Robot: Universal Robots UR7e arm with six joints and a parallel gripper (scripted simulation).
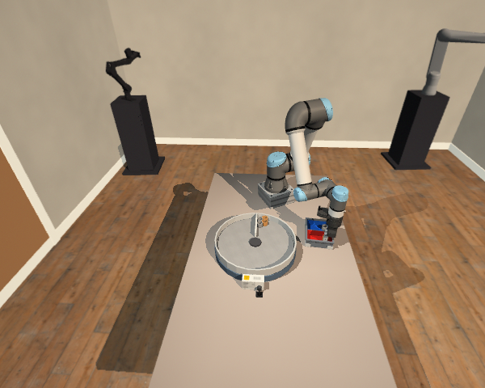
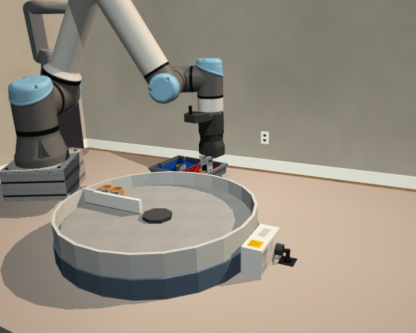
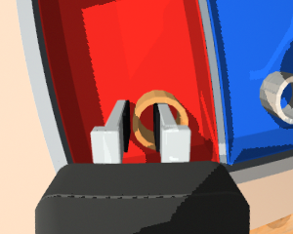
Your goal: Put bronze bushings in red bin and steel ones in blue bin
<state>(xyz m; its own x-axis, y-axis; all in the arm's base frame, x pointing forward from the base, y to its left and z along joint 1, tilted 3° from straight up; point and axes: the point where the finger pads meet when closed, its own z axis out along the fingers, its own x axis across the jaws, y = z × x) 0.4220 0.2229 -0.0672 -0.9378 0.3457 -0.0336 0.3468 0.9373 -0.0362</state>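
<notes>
Right now my hand is 50 mm past the bin and 30 mm to the left of it. The rest, counted from my hand: round turntable: 50 mm ahead, 390 mm to the right, 20 mm above.
</notes>
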